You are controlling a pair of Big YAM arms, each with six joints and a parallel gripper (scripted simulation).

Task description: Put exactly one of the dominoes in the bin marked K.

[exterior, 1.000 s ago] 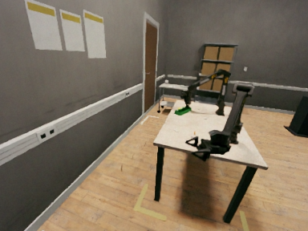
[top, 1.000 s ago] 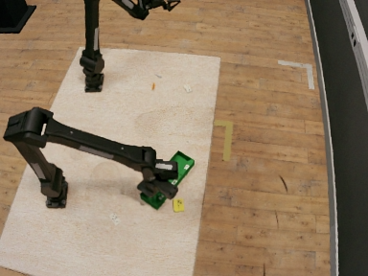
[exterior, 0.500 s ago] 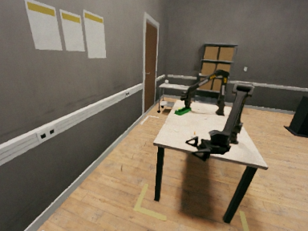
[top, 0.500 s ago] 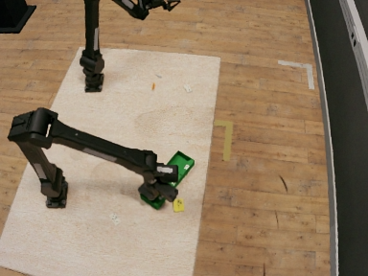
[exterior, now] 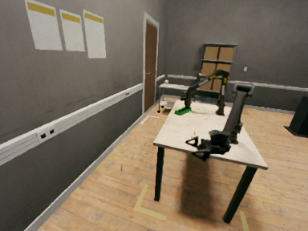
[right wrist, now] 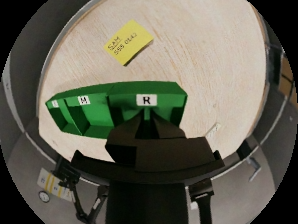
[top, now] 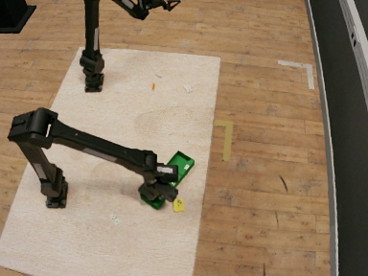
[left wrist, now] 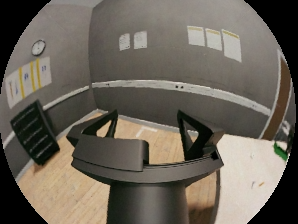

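Right now the green bin is 7 cm to the left of my right hand and 4 cm ahead of it.
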